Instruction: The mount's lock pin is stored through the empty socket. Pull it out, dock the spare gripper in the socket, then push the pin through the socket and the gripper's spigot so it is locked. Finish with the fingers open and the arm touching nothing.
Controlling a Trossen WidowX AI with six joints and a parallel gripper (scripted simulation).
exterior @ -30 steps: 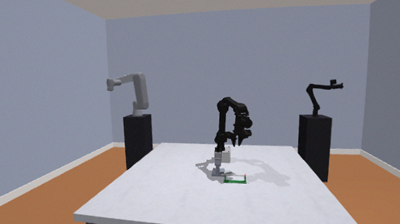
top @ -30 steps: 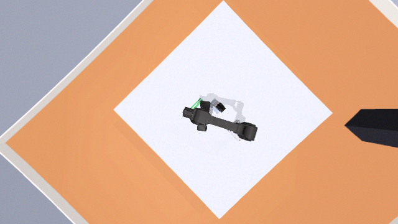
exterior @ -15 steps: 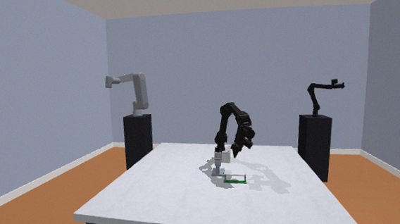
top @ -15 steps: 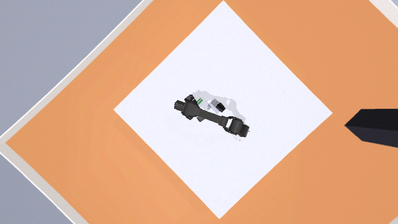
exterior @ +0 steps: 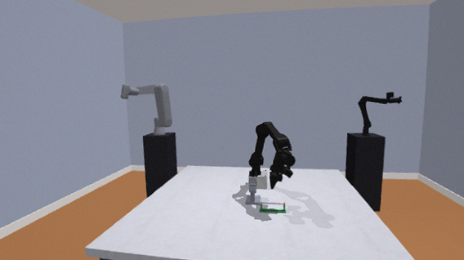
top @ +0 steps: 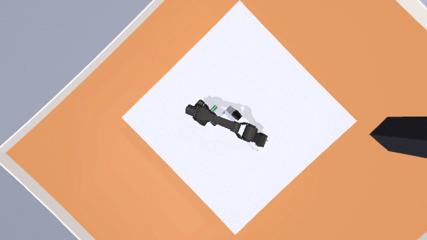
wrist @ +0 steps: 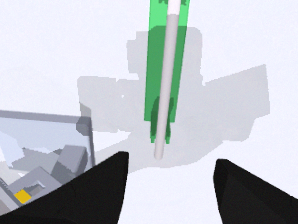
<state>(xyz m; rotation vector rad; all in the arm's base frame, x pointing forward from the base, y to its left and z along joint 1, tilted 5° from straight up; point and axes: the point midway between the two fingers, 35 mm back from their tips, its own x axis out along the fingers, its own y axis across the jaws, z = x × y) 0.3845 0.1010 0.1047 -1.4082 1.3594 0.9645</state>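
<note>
My gripper tip is now 10 mm to the right of the green strip and 110 mm above it. From my gripper tip the other things lie so: spare gripper (130 mm behind, 100 mm to the right, 10 mm below); bluish-grey socket (120 mm behind, 100 mm to the right, 80 mm below).
</note>
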